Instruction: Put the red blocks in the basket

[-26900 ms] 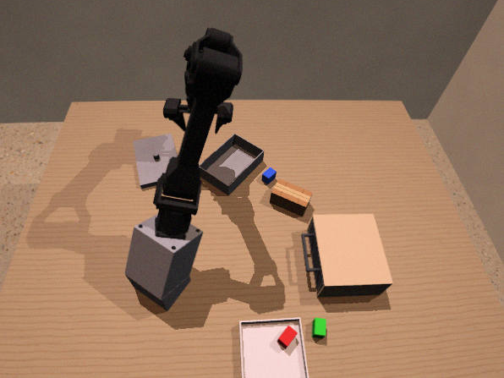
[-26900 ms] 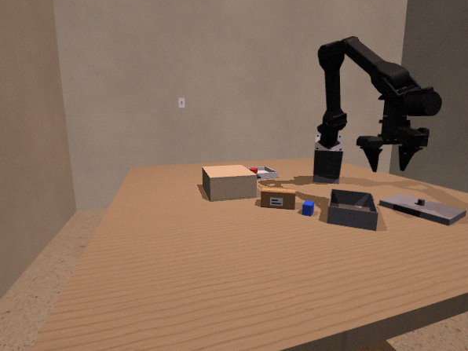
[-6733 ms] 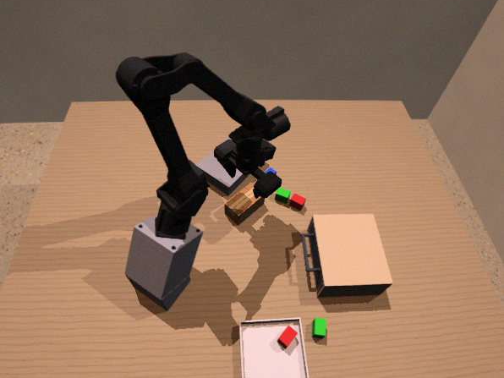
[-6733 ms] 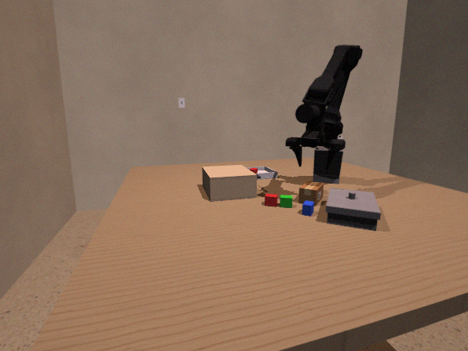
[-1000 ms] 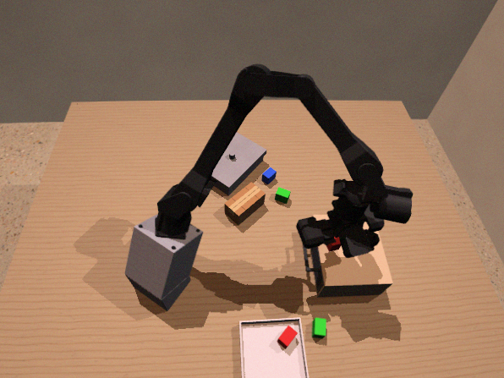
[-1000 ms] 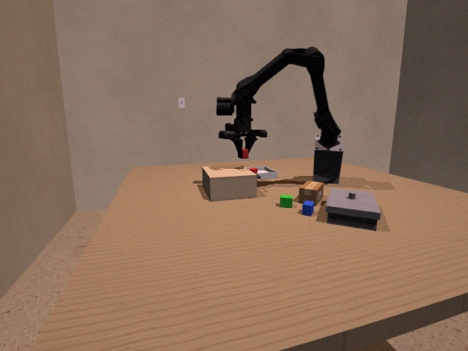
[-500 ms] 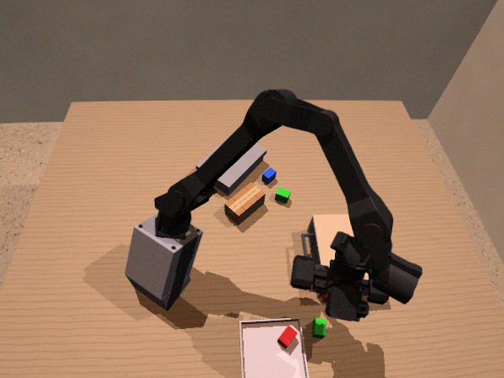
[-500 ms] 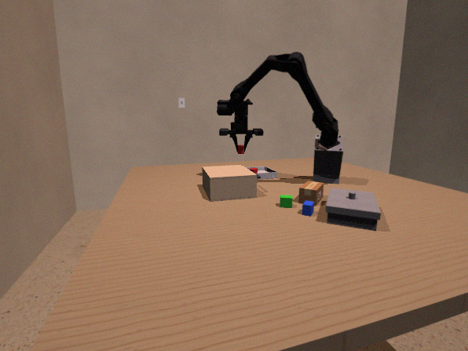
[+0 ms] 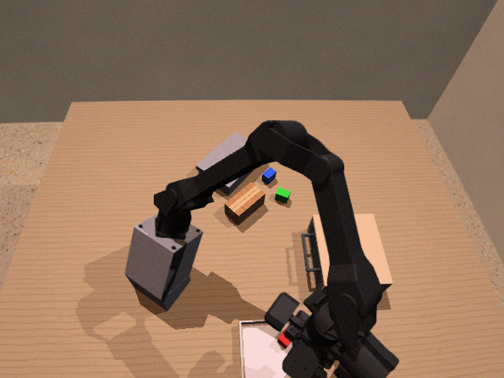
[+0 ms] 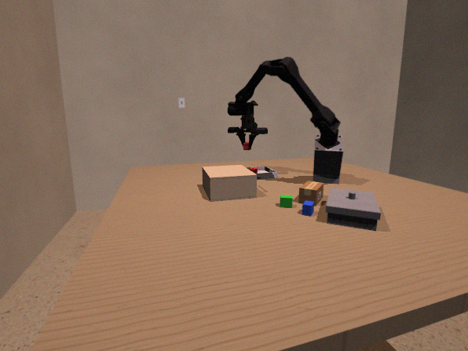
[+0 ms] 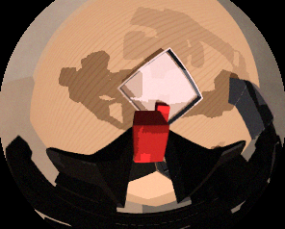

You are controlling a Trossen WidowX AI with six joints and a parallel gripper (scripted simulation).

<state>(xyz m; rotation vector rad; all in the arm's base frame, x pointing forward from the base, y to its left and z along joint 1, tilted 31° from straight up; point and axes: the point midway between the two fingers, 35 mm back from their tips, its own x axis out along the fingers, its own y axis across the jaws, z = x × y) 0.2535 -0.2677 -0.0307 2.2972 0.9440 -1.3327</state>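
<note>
Now: hand 50 mm past the white tray, 10 mm to the right of it and 160 mm above it. Also, from my hand: tan drawer cabinet 180 mm ahead, 220 mm to the left, 130 mm below; drawer 150 mm ahead, 220 mm to the left, 130 mm below; brown crate 80 mm behind, 410 mm to the left, 140 mm below.
</note>
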